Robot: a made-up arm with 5 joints.
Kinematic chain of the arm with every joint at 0, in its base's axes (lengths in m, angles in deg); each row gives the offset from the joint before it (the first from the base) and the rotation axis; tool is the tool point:
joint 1: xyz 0 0 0.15 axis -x
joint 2: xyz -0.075 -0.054 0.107 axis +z
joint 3: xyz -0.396 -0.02 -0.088 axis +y
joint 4: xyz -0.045 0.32 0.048 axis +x
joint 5: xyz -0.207 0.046 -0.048 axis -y
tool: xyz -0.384 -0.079 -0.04
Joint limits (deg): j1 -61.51..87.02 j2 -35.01..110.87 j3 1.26..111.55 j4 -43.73..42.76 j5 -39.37..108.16
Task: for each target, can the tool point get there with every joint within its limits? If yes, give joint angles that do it. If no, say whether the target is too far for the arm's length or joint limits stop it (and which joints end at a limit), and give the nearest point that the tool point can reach.
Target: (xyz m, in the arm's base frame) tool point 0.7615 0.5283 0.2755
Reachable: no: joint limits stop it (at a limit: joint 2, joint 3, joint 4, joint 5) | nearest point 0.1417 0.5388 0.2780 | short by 0.620 m
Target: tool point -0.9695 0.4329 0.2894
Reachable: yes | joints 26.88 -10.99 32.39 -33.81 6.47
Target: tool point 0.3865 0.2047 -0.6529
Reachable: no: joint limits stop it (at a limit: joint 1, joint 2, joint 3) | nearest point 0.1429 -0.0965 -0.5739 | short by 0.395 m
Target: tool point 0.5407 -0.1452 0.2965
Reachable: no: joint limits stop it (at a limit: joint 1, joint 2, joint 3, joint 5) | nearest point 0.1278 -0.3154 0.5651 | short by 0.521 m
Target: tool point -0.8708 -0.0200 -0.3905
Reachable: yes | joints 74.56 -13.64 19.55 14.35 58.06
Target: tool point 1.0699 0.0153 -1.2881
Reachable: no: too far | nearest point 0.2126 -0.2840 -0.7058 | short by 1.079 m
